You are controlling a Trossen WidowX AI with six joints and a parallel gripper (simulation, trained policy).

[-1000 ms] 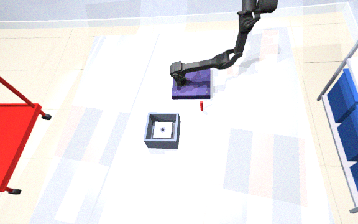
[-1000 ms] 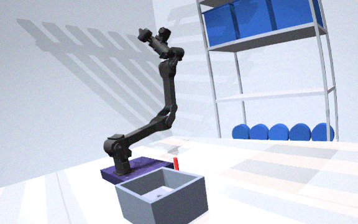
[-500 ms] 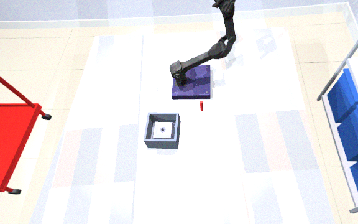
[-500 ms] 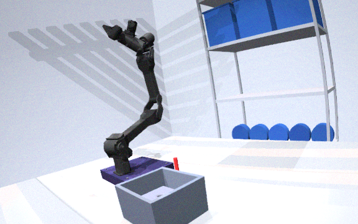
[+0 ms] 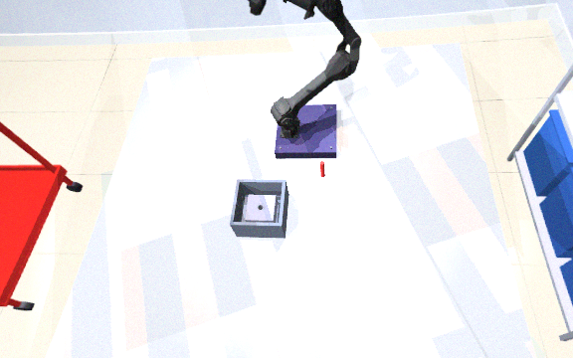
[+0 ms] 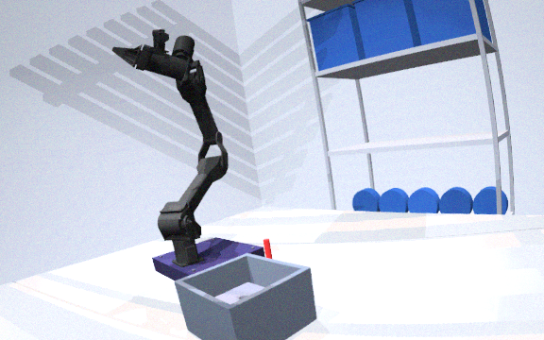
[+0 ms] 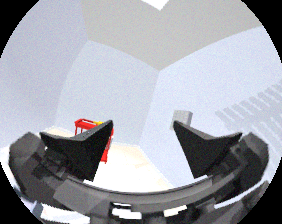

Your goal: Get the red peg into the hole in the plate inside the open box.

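Now: gripper tip 56 cm above the red peg, 24 cm short of it and 22 cm to the right of it. The rest, counted from my gripper tip: grey box (57 cm below, 41 cm ahead, 3 cm to the left); then pale plate (55 cm below, 41 cm ahead, 3 cm to the left).
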